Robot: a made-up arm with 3 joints. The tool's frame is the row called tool. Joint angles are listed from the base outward. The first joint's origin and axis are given. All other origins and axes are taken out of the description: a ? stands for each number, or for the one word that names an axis. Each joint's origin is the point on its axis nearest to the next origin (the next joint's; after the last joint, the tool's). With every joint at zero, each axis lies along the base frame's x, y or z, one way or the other. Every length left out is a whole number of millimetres.
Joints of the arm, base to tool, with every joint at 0 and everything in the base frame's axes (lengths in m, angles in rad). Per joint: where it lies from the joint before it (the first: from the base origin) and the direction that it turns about. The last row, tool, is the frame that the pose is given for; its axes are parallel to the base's.
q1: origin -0.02 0 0.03 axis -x
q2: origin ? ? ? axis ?
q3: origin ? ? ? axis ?
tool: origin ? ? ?
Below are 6 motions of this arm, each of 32 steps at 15 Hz.
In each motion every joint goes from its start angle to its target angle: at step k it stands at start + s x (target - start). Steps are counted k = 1, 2, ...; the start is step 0. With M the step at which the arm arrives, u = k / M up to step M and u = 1 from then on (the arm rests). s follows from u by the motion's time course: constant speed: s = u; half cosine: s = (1 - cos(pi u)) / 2; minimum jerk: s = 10 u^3 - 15 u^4 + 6 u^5.
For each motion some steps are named. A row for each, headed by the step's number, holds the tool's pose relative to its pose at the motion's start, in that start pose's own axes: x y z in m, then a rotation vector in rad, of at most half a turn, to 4 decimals.
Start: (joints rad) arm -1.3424 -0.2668 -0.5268
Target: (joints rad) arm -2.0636 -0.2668 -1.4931
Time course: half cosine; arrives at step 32
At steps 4, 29, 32:
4: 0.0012 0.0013 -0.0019 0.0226 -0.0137 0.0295
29: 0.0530 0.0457 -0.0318 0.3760 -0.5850 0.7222
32: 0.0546 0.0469 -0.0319 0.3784 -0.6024 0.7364

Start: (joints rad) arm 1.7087 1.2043 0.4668
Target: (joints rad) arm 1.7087 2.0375 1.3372
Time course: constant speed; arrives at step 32
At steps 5, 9, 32:
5: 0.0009 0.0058 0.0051 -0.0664 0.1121 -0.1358
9: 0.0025 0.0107 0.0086 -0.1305 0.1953 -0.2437
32: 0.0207 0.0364 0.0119 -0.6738 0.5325 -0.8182

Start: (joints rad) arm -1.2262 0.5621 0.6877
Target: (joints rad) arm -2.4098 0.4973 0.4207
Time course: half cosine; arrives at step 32
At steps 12, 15, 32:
12: -0.0149 0.0202 -0.0057 0.2606 0.1719 0.2734
15: -0.0231 0.0290 -0.0059 0.3870 0.2453 0.3962
32: -0.0594 0.0552 0.0072 0.9136 0.4972 0.8408

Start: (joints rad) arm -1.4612 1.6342 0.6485
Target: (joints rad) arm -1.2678 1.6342 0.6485
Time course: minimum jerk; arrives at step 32
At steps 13, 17, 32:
13: 0.0008 -0.0042 -0.0001 0.0032 0.0024 -0.0634
17: 0.0012 -0.0072 -0.0002 0.0055 0.0041 -0.1078
32: 0.0016 -0.0129 -0.0004 0.0098 0.0074 -0.1930

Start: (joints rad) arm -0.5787 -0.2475 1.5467
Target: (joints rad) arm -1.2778 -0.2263 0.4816
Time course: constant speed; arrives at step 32
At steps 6, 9, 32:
6: -0.0110 -0.0073 -0.0005 0.0118 0.1268 0.1676
9: -0.0162 -0.0106 -0.0004 0.0272 0.1894 0.2510
32: -0.0493 -0.0282 0.0029 0.3527 0.6064 0.8588

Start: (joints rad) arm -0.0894 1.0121 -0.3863
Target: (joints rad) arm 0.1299 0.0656 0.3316
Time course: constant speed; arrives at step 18
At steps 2, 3, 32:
2: -0.0026 0.0024 -0.0035 -0.0489 -0.0942 -0.0997
3: -0.0037 0.0035 -0.0054 -0.0713 -0.1425 -0.1488
32: 0.0015 0.0082 -0.0330 -0.2272 -0.9629 -0.7770

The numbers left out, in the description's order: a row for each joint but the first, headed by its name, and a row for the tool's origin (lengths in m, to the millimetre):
q2: xyz 0 -0.047 -0.1, axis +y
q3: xyz -0.006 0 0.008, axis -z
tool: xyz -0.038 -0.005 0

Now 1 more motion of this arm.
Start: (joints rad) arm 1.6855 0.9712 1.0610
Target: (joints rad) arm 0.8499 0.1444 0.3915
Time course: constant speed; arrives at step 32
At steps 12, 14, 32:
12: -0.0167 0.0040 -0.0133 0.3782 -0.0091 0.4773
14: -0.0196 0.0050 -0.0157 0.4456 -0.0135 0.5493
32: -0.0514 0.0210 -0.0338 1.1079 -0.1015 1.0562

